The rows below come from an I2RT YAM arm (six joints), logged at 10 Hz.
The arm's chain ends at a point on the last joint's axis. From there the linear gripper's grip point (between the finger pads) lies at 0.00 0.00 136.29 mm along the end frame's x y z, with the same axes.
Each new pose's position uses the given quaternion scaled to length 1; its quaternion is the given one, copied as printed.
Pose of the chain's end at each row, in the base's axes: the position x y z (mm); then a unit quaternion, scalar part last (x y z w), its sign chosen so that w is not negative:
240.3 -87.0 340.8 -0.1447 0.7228 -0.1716 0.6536
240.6 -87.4 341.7 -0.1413 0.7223 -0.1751 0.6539
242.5 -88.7 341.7 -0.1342 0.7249 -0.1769 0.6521
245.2 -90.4 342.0 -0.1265 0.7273 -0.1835 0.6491
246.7 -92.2 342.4 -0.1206 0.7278 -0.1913 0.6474
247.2 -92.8 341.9 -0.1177 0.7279 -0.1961 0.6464
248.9 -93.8 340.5 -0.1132 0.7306 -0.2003 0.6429
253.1 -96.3 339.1 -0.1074 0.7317 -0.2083 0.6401
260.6 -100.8 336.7 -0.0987 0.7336 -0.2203 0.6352
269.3 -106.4 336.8 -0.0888 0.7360 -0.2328 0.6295
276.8 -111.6 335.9 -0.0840 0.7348 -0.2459 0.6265
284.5 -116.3 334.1 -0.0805 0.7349 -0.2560 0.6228
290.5 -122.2 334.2 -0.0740 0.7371 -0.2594 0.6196
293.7 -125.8 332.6 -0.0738 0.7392 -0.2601 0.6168
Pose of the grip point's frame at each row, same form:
375.8 -95.0 329.0 -0.1447 0.7228 -0.1716 0.6536
376.1 -96.7 330.3 -0.1413 0.7223 -0.1751 0.6539
377.8 -99.8 329.8 -0.1342 0.7249 -0.1769 0.6521
380.2 -104.4 329.7 -0.1265 0.7273 -0.1835 0.6491
381.4 -108.9 330.3 -0.1206 0.7278 -0.1913 0.6474
381.7 -111.0 330.0 -0.1177 0.7279 -0.1961 0.6464
383.1 -113.9 327.8 -0.1132 0.7306 -0.2003 0.6429
386.9 -119.1 326.3 -0.1074 0.7317 -0.2083 0.6401
393.6 -127.8 323.6 -0.0987 0.7336 -0.2203 0.6352
401.2 -137.9 323.3 -0.0888 0.7360 -0.2328 0.6295
407.9 -146.5 323.1 -0.0840 0.7348 -0.2459 0.6265
414.9 -153.9 321.4 -0.0805 0.7349 -0.2560 0.6228
420.2 -161.8 320.9 -0.0740 0.7371 -0.2594 0.6196
423.2 -165.8 318.5 -0.0738 0.7392 -0.2601 0.6168

